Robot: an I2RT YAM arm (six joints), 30 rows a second.
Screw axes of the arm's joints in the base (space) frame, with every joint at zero. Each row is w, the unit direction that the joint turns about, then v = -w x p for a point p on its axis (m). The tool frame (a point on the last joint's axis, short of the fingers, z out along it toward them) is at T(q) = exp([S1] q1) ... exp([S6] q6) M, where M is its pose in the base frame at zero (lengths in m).
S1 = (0, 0, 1, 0.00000, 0.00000, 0.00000)
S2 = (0, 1, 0, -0.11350, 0.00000, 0.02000)
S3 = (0, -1, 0, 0.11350, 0.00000, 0.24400)
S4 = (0, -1, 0, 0.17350, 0.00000, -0.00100)
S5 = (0, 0, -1, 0.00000, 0.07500, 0.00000)
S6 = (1, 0, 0, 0.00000, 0.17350, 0.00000)
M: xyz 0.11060 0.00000 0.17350 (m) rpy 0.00 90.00 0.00 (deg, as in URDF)
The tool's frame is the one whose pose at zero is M.
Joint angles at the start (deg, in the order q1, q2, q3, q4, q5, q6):
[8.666 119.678 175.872 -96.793 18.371 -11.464]
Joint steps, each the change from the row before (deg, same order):
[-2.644 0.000 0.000 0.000 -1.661 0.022]
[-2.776 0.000 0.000 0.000 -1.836 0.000]
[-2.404 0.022 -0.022 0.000 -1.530 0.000]
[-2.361 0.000 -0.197 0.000 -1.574 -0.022]
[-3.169 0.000 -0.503 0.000 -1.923 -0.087]
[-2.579 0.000 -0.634 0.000 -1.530 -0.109]
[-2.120 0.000 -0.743 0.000 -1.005 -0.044]
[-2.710 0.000 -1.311 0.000 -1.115 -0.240]
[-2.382 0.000 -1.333 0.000 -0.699 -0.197]
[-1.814 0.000 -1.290 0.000 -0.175 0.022]
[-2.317 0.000 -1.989 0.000 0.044 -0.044]
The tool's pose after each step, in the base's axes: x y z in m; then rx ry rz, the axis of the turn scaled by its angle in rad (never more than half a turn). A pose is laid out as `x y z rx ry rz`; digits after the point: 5 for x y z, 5 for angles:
0.31856 0.02331 0.50948 -0.19278 2.26378 -0.38184
0.31949 0.00897 0.50928 -0.15525 2.27258 -0.37079
0.31996 -0.00351 0.50895 -0.12208 2.27979 -0.36230
0.32030 -0.01576 0.50823 -0.09084 2.28851 -0.35261
0.32064 -0.03240 0.50658 -0.04828 2.30289 -0.34326
0.32088 -0.04611 0.50458 -0.01381 2.31732 -0.33575
0.32117 -0.05769 0.50226 0.01806 2.33235 -0.33324
0.32181 -0.07290 0.49815 0.05727 2.35732 -0.33305
0.32209 -0.08669 0.49390 0.09559 2.38184 -0.33659
0.32244 -0.09769 0.48974 0.13215 2.40479 -0.34336
0.32294 -0.11226 0.48320 0.18075 2.43984 -0.35551

